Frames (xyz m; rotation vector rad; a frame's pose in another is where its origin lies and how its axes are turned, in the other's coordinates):
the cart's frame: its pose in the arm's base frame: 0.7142 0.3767 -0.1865 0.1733 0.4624 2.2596
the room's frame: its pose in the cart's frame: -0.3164 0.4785 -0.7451 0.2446 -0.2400 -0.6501
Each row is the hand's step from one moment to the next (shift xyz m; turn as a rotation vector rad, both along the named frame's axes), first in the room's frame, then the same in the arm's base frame.
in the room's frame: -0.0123 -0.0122 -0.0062 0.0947 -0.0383 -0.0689
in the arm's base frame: 0.0072 -0.0134 -0.0103 -0.0105 0.0838 -0.0897
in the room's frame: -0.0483 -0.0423 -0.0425 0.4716 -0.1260 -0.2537
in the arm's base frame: 0.0137 -0.0547 -0.0524 -0.0564 0.4309 -0.3373
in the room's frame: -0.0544 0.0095 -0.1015 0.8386 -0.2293 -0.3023
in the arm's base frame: -0.0618 -0.0665 -0.0714 -0.0134 0.7850 -0.4804
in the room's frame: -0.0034 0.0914 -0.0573 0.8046 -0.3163 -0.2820
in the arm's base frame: -0.1076 -0.0076 0.0041 0.0716 0.7510 -0.5078
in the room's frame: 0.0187 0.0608 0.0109 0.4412 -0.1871 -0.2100
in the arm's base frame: -0.0453 0.0220 0.0404 0.0199 0.4043 -0.3315
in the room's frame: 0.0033 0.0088 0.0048 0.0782 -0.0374 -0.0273
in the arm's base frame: -0.0048 0.0042 0.0084 0.0126 0.0728 -0.0530
